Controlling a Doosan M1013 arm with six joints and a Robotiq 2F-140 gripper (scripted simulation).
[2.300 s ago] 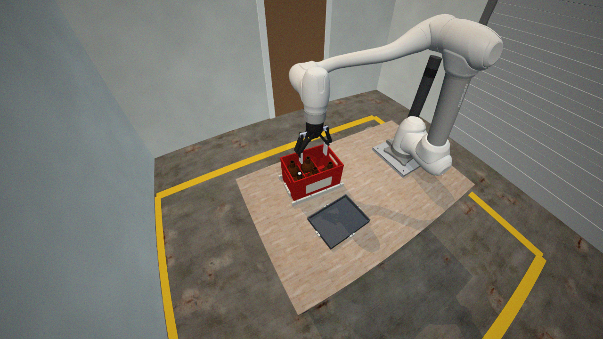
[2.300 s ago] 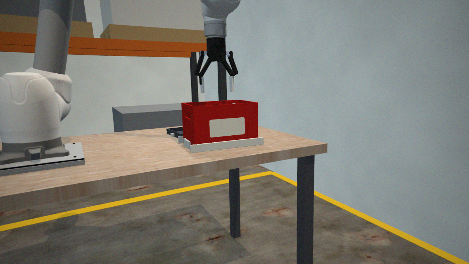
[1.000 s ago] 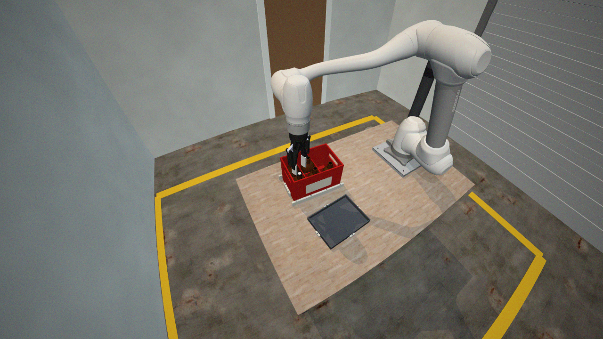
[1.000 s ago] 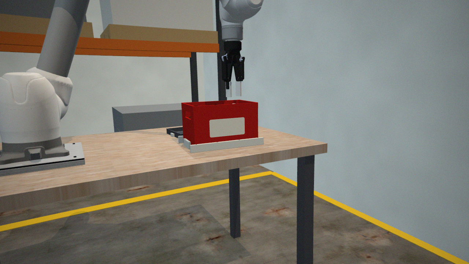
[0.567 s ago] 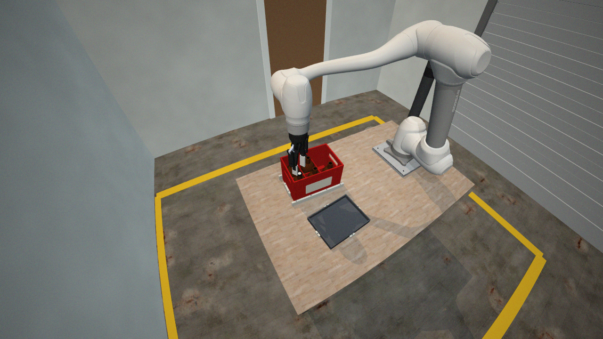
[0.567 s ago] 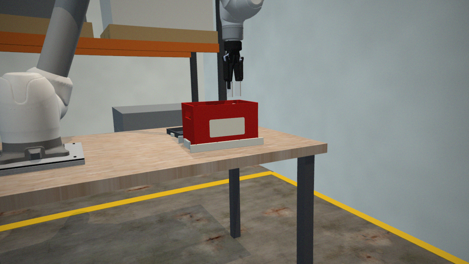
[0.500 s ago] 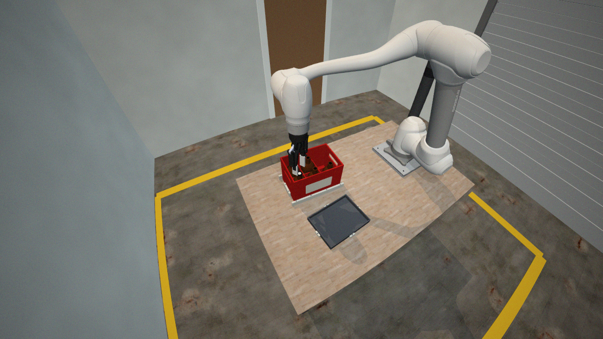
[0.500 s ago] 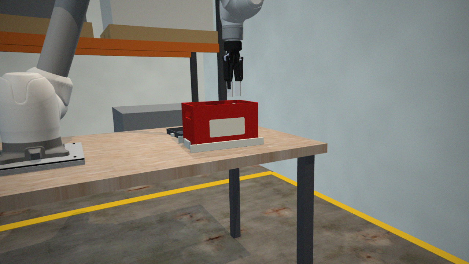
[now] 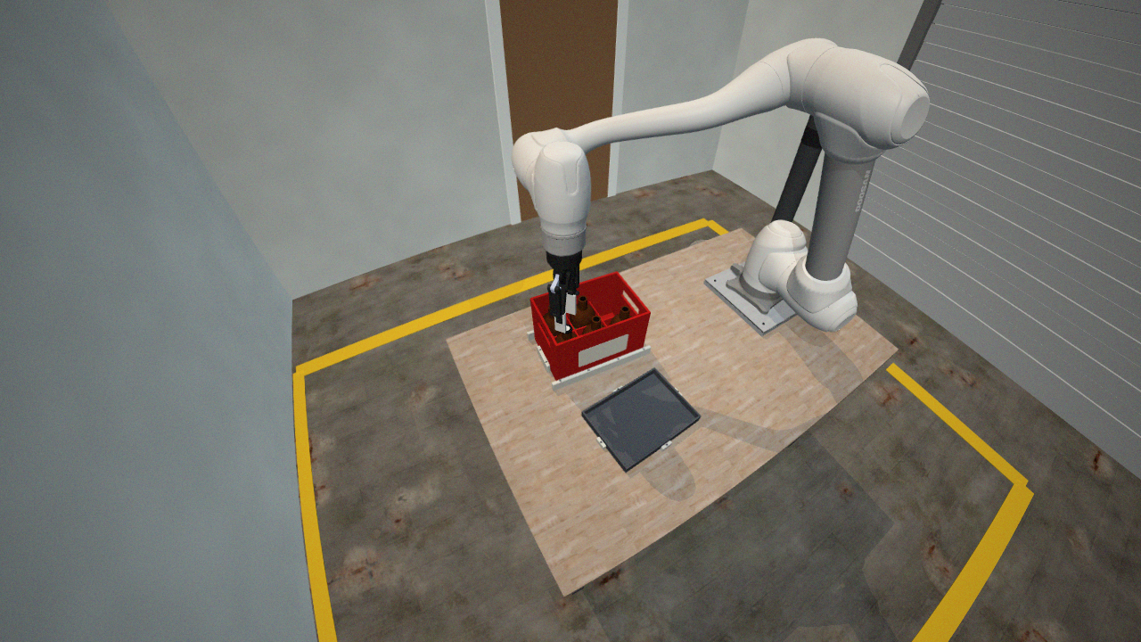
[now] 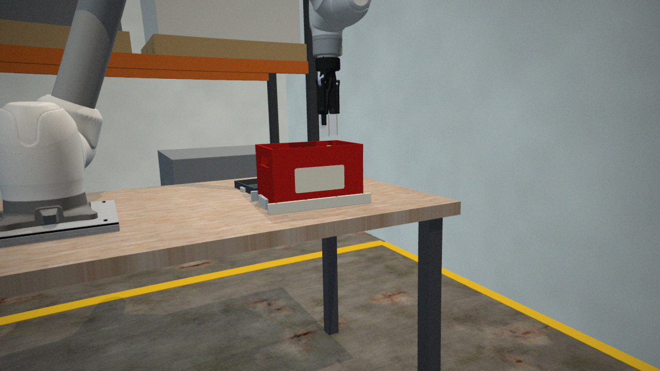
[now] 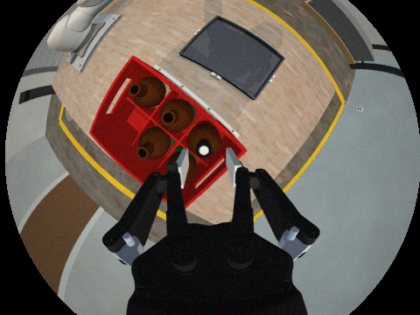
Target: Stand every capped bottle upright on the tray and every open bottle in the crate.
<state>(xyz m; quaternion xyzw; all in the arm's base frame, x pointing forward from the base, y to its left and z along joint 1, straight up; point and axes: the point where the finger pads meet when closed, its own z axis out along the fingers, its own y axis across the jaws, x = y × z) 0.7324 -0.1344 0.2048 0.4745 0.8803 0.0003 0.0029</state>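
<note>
Now: hand 14 cm above the brown capped bottle. From my hand the other things lie so: dark grey tray 25 cm to the left, 21 cm below, 6 cm behind; then crate 14 cm below, 9 cm behind, 3 cm to the right.
</note>
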